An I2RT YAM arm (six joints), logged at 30 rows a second.
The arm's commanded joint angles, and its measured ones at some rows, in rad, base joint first. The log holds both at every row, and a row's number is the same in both.
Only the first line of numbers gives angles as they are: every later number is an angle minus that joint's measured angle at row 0.
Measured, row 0:
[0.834 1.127 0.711 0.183 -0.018 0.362]
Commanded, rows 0 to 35:
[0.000 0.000 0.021 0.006 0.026 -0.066]
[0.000 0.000 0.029 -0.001 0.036 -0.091]
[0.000 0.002 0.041 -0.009 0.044 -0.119]
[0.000 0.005 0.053 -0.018 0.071 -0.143]
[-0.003 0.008 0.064 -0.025 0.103 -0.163]
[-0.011 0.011 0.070 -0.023 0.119 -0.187]
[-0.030 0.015 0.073 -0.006 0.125 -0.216]
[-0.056 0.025 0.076 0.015 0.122 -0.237]
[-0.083 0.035 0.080 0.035 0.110 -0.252]
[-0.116 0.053 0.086 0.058 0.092 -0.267]
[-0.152 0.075 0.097 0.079 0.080 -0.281]
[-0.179 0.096 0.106 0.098 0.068 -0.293]
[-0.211 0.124 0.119 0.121 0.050 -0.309]
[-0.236 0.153 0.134 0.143 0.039 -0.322]
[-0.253 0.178 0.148 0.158 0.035 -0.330]
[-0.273 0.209 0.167 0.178 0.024 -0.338]
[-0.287 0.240 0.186 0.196 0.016 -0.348]
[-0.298 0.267 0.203 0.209 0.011 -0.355]
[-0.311 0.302 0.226 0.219 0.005 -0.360]
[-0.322 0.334 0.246 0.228 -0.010 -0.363]
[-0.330 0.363 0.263 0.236 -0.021 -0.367]
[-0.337 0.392 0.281 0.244 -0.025 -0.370]
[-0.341 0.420 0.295 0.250 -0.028 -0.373]
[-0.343 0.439 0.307 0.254 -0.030 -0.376]
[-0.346 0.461 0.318 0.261 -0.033 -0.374]
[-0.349 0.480 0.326 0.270 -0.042 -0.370]
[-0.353 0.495 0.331 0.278 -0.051 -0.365]
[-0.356 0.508 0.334 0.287 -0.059 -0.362]
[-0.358 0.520 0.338 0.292 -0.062 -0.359]
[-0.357 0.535 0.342 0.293 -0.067 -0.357]
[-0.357 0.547 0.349 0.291 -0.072 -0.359]
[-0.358 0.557 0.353 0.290 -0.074 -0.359]
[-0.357 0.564 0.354 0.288 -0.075 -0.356]
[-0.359 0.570 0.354 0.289 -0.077 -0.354]
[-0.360 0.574 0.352 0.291 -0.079 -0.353]
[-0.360 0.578 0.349 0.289 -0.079 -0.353]
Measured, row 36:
[-0.358 0.572 0.346 0.249 -0.061 -0.359]
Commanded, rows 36 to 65:
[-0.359 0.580 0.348 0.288 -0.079 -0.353]
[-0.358 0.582 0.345 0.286 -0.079 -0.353]
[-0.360 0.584 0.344 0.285 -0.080 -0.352]
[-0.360 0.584 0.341 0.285 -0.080 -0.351]
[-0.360 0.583 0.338 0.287 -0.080 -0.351]
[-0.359 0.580 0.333 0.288 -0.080 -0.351]
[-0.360 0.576 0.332 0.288 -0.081 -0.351]
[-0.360 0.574 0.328 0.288 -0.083 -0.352]
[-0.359 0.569 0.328 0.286 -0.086 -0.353]
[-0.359 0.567 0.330 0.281 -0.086 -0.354]
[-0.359 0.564 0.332 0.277 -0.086 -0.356]
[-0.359 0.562 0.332 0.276 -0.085 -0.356]
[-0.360 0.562 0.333 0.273 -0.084 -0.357]
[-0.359 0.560 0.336 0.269 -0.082 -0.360]
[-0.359 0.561 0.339 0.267 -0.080 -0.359]
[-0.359 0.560 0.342 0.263 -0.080 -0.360]
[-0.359 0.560 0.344 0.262 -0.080 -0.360]
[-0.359 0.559 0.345 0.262 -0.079 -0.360]
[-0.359 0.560 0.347 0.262 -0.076 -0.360]
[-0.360 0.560 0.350 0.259 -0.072 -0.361]
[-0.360 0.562 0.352 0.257 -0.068 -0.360]
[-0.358 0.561 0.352 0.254 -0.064 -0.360]
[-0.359 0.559 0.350 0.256 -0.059 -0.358]
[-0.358 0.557 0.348 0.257 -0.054 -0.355]
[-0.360 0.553 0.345 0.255 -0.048 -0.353]
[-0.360 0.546 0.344 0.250 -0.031 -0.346]
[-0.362 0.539 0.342 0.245 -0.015 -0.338]
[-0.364 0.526 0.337 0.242 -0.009 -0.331]
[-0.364 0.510 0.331 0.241 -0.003 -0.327]
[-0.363 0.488 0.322 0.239 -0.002 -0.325]
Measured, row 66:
[-0.362 0.521 0.333 0.239 -0.036 -0.345]
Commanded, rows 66 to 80:
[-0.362 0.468 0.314 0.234 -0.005 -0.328]
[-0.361 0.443 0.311 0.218 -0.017 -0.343]
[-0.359 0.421 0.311 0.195 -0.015 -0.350]
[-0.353 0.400 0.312 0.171 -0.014 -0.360]
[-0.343 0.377 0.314 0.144 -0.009 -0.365]
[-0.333 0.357 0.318 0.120 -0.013 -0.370]
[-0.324 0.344 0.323 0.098 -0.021 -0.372]
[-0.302 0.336 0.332 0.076 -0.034 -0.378]
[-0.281 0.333 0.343 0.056 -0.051 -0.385]
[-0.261 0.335 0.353 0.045 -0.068 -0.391]
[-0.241 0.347 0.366 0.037 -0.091 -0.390]
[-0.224 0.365 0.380 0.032 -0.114 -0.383]
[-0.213 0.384 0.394 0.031 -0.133 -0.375]
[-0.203 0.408 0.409 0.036 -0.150 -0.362]
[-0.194 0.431 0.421 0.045 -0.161 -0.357]
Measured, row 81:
[-0.211 0.394 0.396 0.074 -0.103 -0.374]
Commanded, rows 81 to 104:
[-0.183 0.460 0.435 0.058 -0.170 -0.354]
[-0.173 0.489 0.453 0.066 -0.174 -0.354]
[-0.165 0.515 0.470 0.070 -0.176 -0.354]
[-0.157 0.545 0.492 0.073 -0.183 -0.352]
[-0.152 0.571 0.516 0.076 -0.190 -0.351]
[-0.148 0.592 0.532 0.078 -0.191 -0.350]
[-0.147 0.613 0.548 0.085 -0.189 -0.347]
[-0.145 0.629 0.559 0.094 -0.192 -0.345]
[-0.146 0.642 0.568 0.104 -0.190 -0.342]
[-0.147 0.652 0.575 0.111 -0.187 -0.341]
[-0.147 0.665 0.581 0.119 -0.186 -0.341]
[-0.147 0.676 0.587 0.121 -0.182 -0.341]
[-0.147 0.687 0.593 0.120 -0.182 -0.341]
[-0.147 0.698 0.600 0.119 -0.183 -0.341]
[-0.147 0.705 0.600 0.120 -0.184 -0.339]
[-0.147 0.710 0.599 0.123 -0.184 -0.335]
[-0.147 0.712 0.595 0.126 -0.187 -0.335]
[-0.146 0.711 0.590 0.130 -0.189 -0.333]
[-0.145 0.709 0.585 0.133 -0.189 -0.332]
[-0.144 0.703 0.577 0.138 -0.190 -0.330]
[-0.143 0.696 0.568 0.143 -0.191 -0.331]
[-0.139 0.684 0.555 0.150 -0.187 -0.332]
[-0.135 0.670 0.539 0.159 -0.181 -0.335]
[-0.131 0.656 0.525 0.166 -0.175 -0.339]
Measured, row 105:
[-0.140 0.679 0.545 0.132 -0.178 -0.336]
